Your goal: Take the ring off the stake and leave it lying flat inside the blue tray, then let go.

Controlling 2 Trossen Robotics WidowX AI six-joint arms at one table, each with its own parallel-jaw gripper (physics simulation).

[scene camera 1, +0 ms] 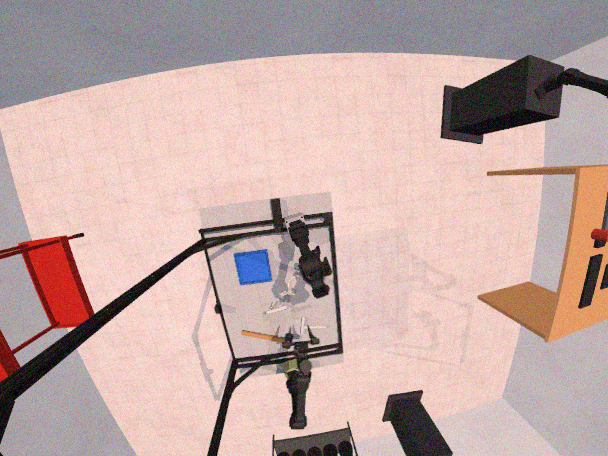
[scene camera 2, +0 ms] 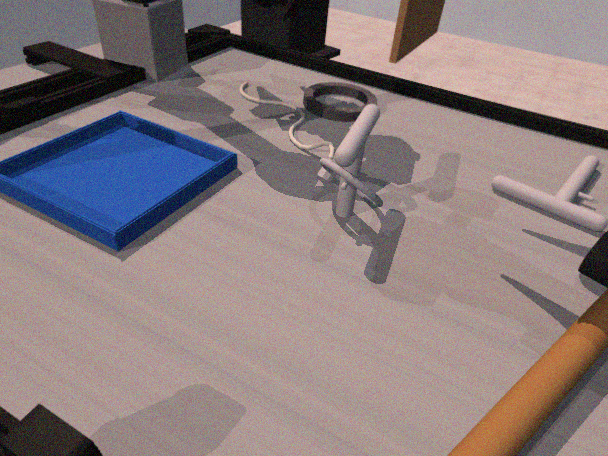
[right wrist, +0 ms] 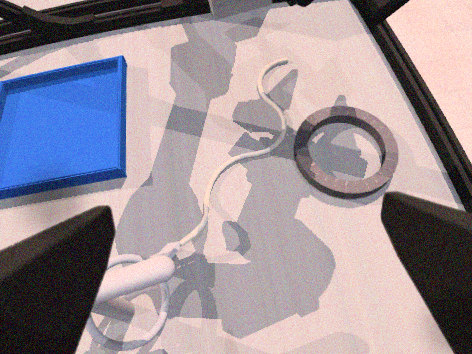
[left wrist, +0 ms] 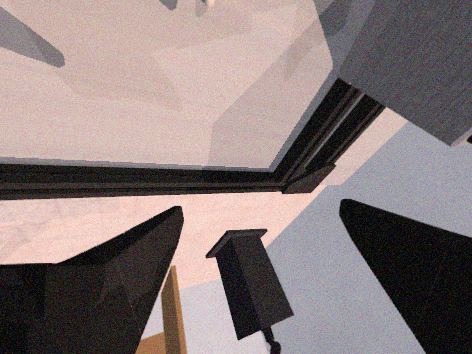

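Pixels of known places: left gripper, between the fingertips: (scene camera 1: 321,251) (scene camera 2: 258,7) (left wrist: 259,209); right gripper, between the fingertips: (scene camera 1: 299,325) (right wrist: 249,212); left arm's base, origin of its link: (scene camera 1: 296,227); right arm's base, origin of its link: (scene camera 1: 292,374).
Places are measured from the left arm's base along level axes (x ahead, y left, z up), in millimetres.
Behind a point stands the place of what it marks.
The white stake (scene camera 1: 275,306) {x 425, y -266, z -44 mm} (scene camera 2: 357,137) {x 437, y -289, z -8 mm} (right wrist: 142,276) {x 438, y -220, z -8 mm} leans up from the table, with a thick bar at its top. The thin pale ring (scene camera 2: 334,166) {x 417, y -282, z -50 mm} (right wrist: 165,306) {x 444, y -229, z -105 mm} is around its post, below the bar. The blue tray (scene camera 1: 253,267) {x 172, y -316, z -106 mm} (scene camera 2: 120,175) {x 174, y -321, z -107 mm} (right wrist: 65,130) {x 184, y -303, z -107 mm} lies empty, apart from the stake. My right gripper (scene camera 1: 301,329) {x 475, y -148, z 132 mm} (right wrist: 249,212) {x 475, y -148, z 132 mm} is open and empty. Its left-hand finger in the right wrist view hides part of the stake and ring. My left gripper (left wrist: 259,209) {x 172, y 89, z -5 mm} is open and empty, facing the table's edge and the room; ring, stake and tray do not show in its view.
A pale cord (scene camera 2: 295,135) {x 321, y -133, z -108 mm} (right wrist: 215,180) {x 329, y -141, z -108 mm} winds on the table from near the stake. A thick dark ring (scene camera 2: 311,104) {x 315, y -35, z -100 mm} (right wrist: 391,155) {x 380, y 57, z -98 mm} lies beyond it. A second white T-shaped piece (scene camera 2: 545,201) {x 652, y -170, z -98 mm} and an orange-handled tool (scene camera 1: 260,335) {x 620, y -438, z -86 mm} (scene camera 2: 540,380) {x 622, y -451, z -81 mm} lie near the right arm. Dark rails (left wrist: 125,180) {x 252, y 148, z -96 mm} edge the table.
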